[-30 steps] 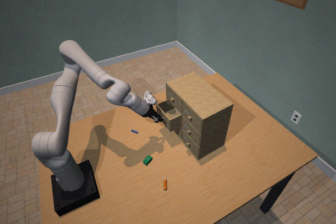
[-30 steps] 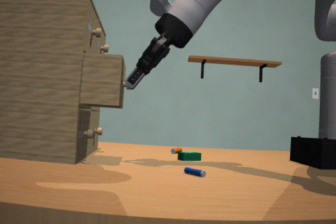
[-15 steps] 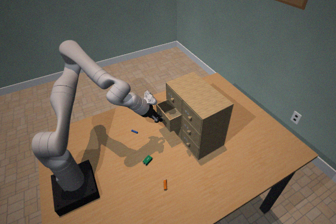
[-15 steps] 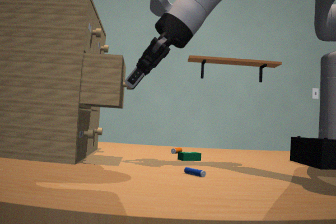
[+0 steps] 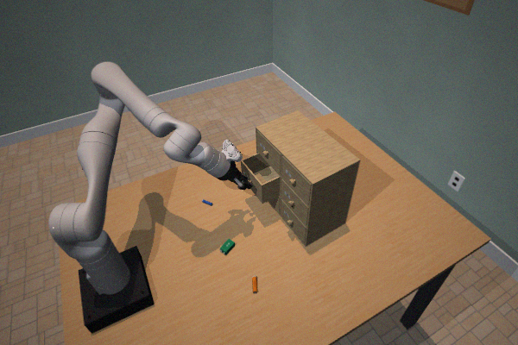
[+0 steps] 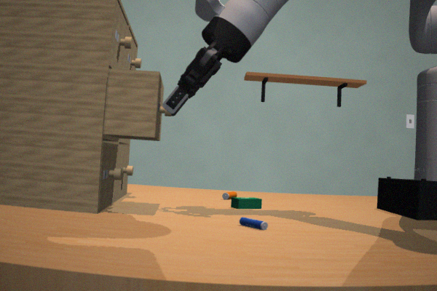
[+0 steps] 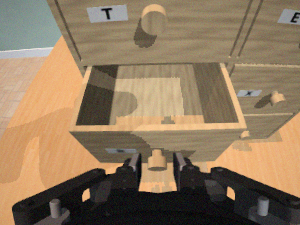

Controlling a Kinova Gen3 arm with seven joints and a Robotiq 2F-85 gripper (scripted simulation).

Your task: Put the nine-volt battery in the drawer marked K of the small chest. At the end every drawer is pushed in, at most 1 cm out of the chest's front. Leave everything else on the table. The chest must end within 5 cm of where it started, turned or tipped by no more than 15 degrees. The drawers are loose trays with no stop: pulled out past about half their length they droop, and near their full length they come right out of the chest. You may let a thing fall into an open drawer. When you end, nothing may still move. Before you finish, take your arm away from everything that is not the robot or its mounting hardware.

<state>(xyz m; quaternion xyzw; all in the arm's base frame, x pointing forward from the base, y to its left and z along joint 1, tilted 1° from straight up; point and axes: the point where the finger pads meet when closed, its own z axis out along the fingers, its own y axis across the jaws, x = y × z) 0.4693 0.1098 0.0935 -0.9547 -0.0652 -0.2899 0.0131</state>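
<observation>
Now: hand 16 cm above the green nine-volt battery, 13 cm past it and 12 cm to the left of it. From my hand the other things lie so: blue cylindrical battery (16 cm below, 12 cm behind, 10 cm to the left); orange cylindrical battery (27 cm to the right, 16 cm below, 9 cm behind).
</observation>
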